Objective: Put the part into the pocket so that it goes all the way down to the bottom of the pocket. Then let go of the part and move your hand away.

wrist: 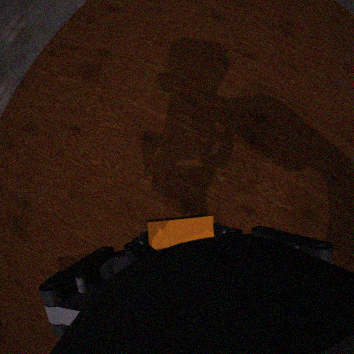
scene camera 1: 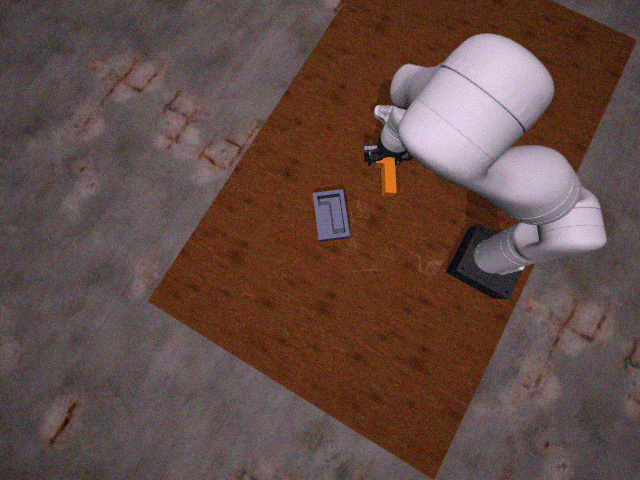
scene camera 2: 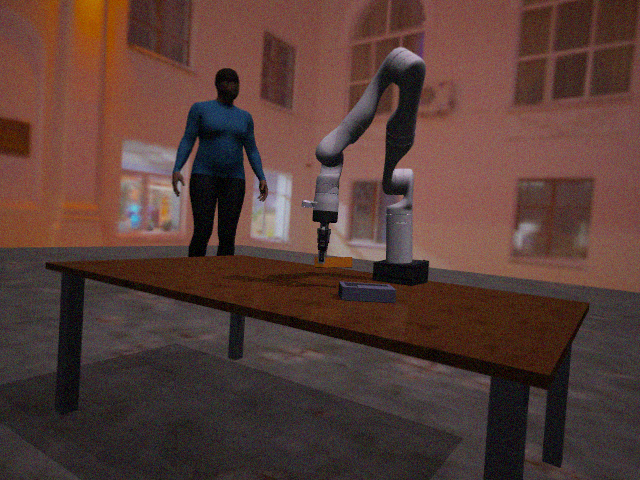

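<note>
Gripper state: my gripper (scene camera 2: 321, 262), visible also in the wrist view (wrist: 180, 236), holds an orange part (wrist: 162, 232); nothing else touches it.
</note>
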